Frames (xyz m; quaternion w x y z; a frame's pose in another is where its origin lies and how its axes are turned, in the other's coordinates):
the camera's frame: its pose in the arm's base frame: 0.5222 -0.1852 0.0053 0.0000 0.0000 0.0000 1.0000
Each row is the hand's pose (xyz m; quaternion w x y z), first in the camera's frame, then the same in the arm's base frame.
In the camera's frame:
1: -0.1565 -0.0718 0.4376 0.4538 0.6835 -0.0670 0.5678
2: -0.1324 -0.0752 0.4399 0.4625 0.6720 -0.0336 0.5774
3: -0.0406 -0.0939 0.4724 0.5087 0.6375 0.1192 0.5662
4: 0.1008 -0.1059 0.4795 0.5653 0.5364 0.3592 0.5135
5: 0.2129 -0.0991 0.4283 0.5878 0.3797 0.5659 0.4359
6: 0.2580 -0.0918 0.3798 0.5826 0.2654 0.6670 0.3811
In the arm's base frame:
1: 0.6787 -0.1134 0.4429 0.5678 -0.0670 -0.6835 -0.4538
2: 0.6546 -0.1100 0.4452 0.5774 -0.0336 -0.6720 -0.4625
3: 0.5628 -0.0913 0.4777 0.5662 0.1192 -0.6375 -0.5087
4: 0.4214 -0.0793 0.4848 0.5135 0.3592 -0.5364 -0.5653
5: 0.3093 -0.0861 0.4336 0.4359 0.5659 -0.3797 -0.5878
6: 0.2642 -0.0934 0.3851 0.3811 0.6670 -0.2654 -0.5826

